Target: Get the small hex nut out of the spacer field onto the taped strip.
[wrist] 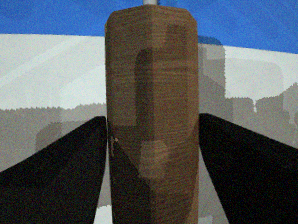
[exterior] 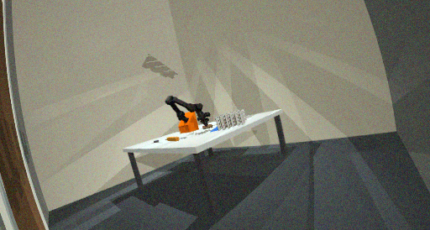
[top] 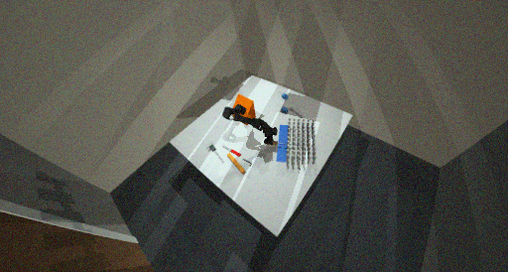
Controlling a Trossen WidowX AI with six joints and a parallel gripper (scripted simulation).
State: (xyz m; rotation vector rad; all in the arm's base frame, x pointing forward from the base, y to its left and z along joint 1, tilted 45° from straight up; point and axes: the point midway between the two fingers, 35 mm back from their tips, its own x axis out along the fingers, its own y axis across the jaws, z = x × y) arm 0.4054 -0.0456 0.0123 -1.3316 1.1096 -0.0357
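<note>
Now: the blue taped strip 4 cm ahead of my gripper tip, 9 cm to the left of it and 3 cm below it. The rest, counted from my gripper tip: orange-handled tool: 10 cm behind, 34 cm to the right, 2 cm below; bent key: 2 cm behind, 26 cm to the right, 3 cm below; red-handled tool: 23 cm behind, 29 cm to the right, 3 cm below.
</note>
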